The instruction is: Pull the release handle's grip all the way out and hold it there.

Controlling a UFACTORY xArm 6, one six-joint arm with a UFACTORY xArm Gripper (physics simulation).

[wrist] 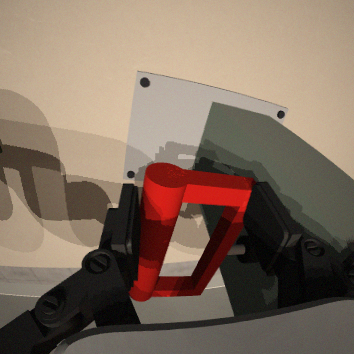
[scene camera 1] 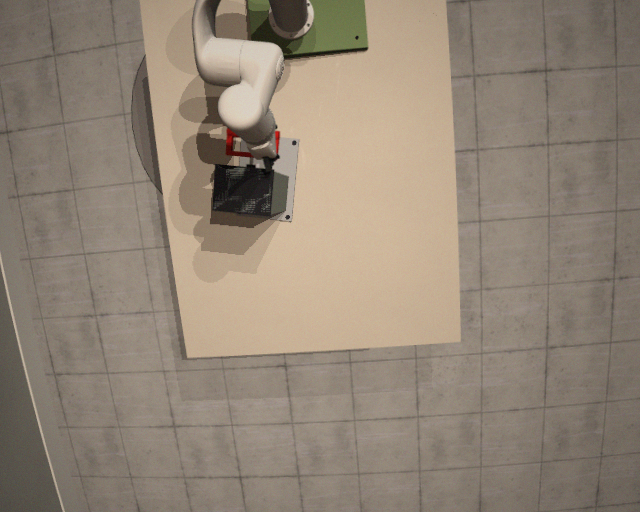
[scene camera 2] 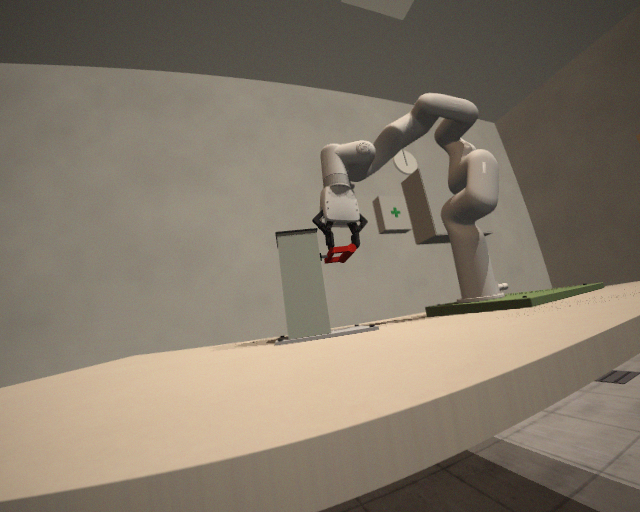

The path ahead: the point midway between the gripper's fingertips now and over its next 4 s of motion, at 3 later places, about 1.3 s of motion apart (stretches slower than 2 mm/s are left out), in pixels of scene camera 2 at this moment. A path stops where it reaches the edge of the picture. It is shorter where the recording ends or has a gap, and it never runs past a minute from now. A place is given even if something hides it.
My gripper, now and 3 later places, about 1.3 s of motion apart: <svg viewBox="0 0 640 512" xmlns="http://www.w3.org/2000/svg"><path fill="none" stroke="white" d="M343 248L350 244L346 240L355 249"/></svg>
